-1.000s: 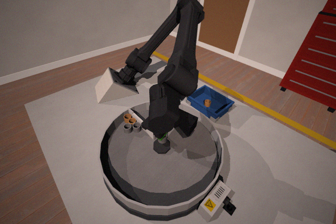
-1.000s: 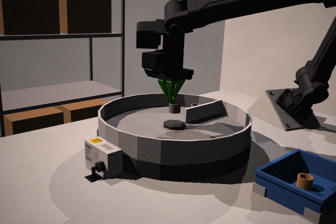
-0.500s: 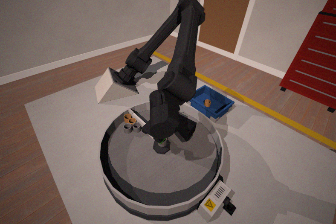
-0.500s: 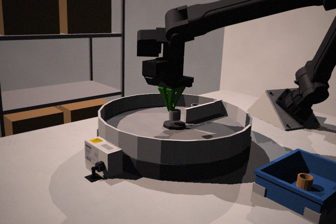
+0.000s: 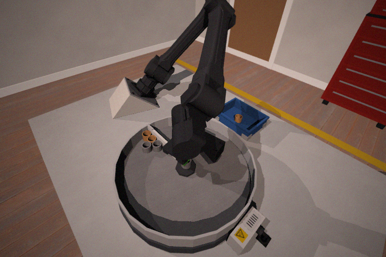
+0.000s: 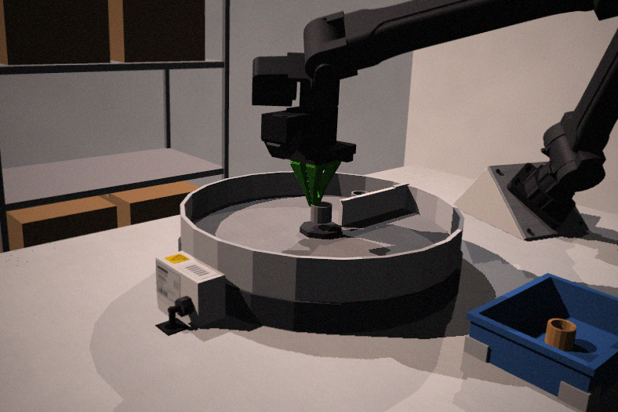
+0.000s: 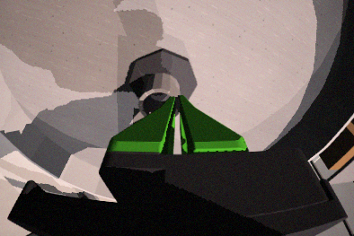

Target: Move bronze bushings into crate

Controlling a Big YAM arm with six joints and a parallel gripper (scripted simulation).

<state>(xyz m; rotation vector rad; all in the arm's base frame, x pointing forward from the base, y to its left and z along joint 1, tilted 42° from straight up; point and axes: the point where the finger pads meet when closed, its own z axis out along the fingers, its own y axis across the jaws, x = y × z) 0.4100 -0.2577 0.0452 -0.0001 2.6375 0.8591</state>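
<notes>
The turntable is 10 mm to the left of my hand and 50 mm below it. Round my hand: blue crate 20 mm behind, 380 mm to the left, 80 mm below.
</notes>
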